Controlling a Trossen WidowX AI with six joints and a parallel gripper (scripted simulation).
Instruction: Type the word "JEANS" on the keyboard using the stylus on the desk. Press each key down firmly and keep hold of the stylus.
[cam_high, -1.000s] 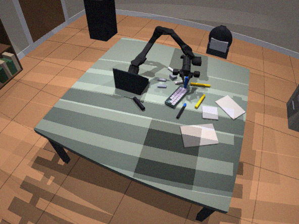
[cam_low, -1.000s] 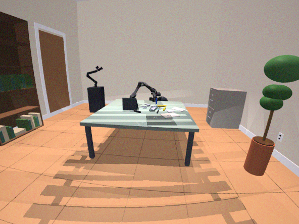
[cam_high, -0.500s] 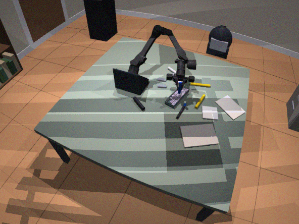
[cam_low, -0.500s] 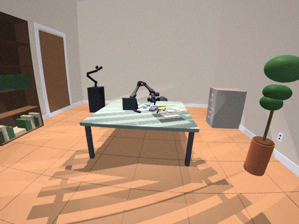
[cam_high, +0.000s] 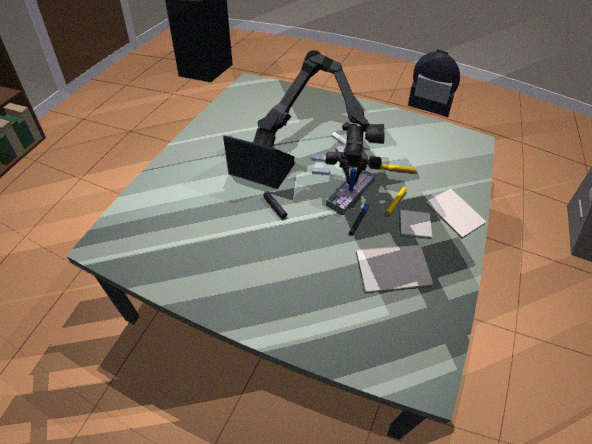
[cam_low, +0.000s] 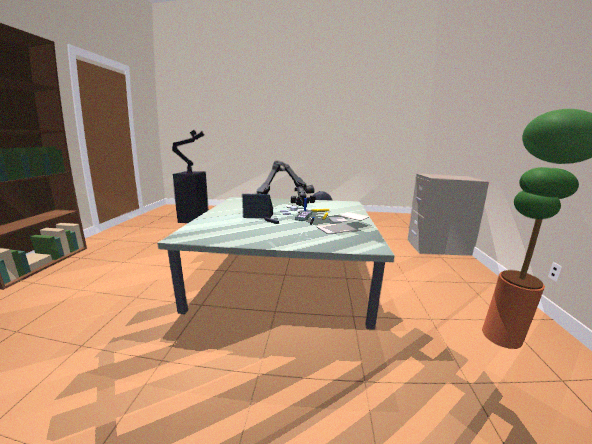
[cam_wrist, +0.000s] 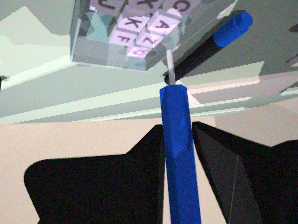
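Right now my gripper tip is 8 cm above the blue-capped black pen, 6 cm short of it and 4 cm to the left of it. From my gripper tip the other things lie so: blue stylus 1 cm below; grey stylus tip 5 cm below.
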